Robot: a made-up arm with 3 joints.
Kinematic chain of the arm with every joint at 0, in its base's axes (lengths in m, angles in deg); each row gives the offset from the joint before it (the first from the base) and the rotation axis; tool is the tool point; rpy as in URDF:
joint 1: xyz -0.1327 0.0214 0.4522 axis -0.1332 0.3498 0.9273
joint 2: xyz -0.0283 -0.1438 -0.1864 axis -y
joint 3: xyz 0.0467 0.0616 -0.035 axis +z
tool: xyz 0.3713 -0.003 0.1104 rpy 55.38 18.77 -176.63
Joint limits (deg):
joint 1: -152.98..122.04
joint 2: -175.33..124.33
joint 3: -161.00..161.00
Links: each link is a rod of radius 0.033 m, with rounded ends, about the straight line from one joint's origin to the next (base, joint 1, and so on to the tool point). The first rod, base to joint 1, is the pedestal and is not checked.
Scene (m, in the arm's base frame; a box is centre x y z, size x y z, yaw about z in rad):
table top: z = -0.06
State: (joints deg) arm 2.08 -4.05 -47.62
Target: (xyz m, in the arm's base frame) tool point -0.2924 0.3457 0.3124
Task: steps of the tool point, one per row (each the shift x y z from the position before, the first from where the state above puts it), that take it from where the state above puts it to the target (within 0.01 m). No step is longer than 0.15 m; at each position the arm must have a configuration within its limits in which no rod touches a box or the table.
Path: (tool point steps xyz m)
1: -0.0876 -0.0472 0.0598
2: -0.1117 -0.0222 0.0455
3: -0.1242 0.0115 0.0279
4: -0.1219 0.0494 0.0093
5: -0.1036 0.0863 -0.0080
6: -0.0707 0.1161 -0.0219
7: -0.0268 0.1336 -0.0307
8: 0.0228 0.1357 -0.0336
9: 0.0711 0.1208 -0.0309
10: 0.1116 0.0901 -0.0234

